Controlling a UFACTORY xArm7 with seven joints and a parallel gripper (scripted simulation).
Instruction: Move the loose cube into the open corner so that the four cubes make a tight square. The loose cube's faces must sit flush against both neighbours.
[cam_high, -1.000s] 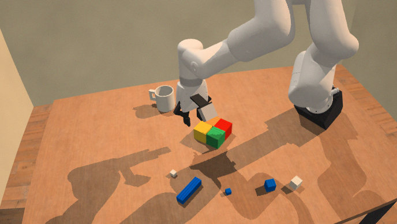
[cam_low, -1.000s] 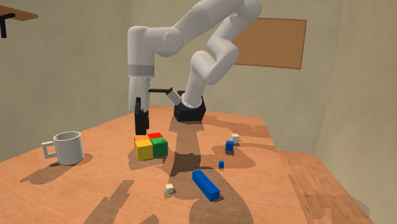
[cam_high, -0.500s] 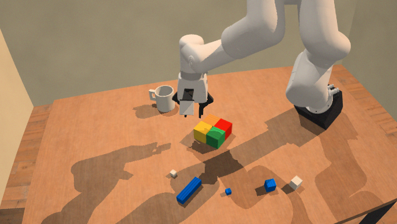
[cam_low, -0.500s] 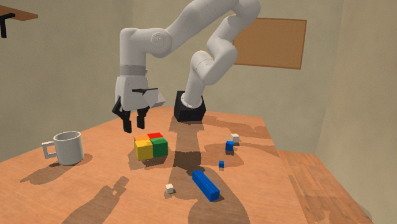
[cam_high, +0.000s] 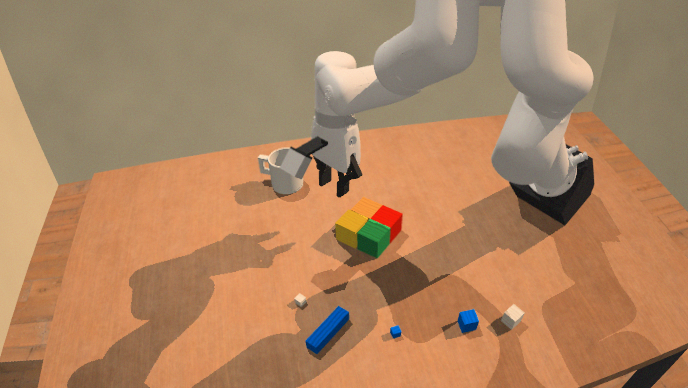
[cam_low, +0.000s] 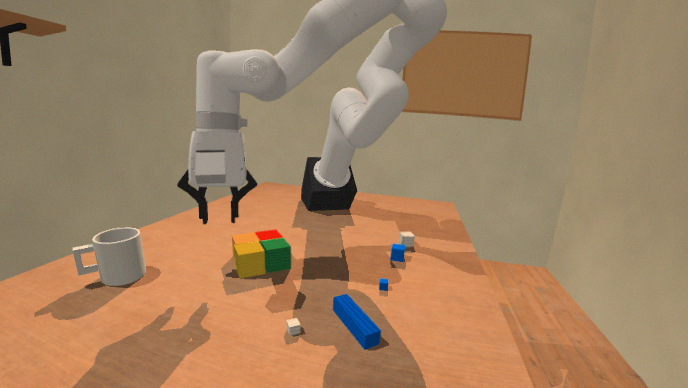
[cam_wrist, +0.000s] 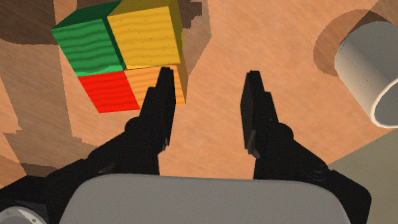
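Now: the yellow cube 10 cm below my hand, 4 cm to the left of it and 4 cm behind it. The rest, counted from my hand: red cube (11 cm behind, 10 cm below, 3 cm to the left); green cube (10 cm below, 8 cm behind, 7 cm to the left); orange cube (10 cm below, 7 cm behind).
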